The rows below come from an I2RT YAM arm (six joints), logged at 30 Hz.
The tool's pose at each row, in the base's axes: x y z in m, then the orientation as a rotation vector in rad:
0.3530 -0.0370 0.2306 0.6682 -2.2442 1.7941
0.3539 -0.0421 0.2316 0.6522 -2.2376 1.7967
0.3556 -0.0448 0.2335 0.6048 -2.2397 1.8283
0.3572 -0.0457 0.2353 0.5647 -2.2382 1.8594
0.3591 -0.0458 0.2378 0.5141 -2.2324 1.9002
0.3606 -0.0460 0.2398 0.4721 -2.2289 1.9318
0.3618 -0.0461 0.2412 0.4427 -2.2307 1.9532
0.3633 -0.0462 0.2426 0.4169 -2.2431 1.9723
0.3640 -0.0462 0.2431 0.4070 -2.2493 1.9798
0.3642 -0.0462 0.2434 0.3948 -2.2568 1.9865
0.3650 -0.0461 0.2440 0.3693 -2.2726 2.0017
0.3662 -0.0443 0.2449 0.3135 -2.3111 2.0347
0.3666 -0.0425 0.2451 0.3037 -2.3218 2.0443
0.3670 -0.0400 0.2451 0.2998 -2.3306 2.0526
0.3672 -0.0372 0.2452 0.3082 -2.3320 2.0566
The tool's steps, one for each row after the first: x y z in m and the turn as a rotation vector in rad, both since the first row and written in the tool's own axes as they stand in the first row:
0.0008 -0.0021 0.0048 0.0015 0.0124 0.0034
0.0007 -0.0050 0.0071 0.0160 0.0286 0.0361
0.0002 -0.0075 0.0077 0.0320 0.0423 0.0641
-0.0004 -0.0105 0.0074 0.0544 0.0604 0.0983
-0.0008 -0.0130 0.0073 0.0712 0.0745 0.1270
-0.0013 -0.0148 0.0072 0.0815 0.0815 0.1493
-0.0020 -0.0167 0.0072 0.0880 0.0805 0.1750
-0.0024 -0.0175 0.0071 0.0902 0.0791 0.1857
-0.0024 -0.0178 0.0071 0.0914 0.0782 0.1978
-0.0029 -0.0187 0.0069 0.0947 0.0756 0.2236
-0.0040 -0.0197 0.0051 0.1008 0.0664 0.2820
-0.0047 -0.0198 0.0034 0.1033 0.0607 0.2959
-0.0056 -0.0196 0.0011 0.1060 0.0539 0.3056
-0.0063 -0.0193 -0.0016 0.1087 0.0476 0.3042

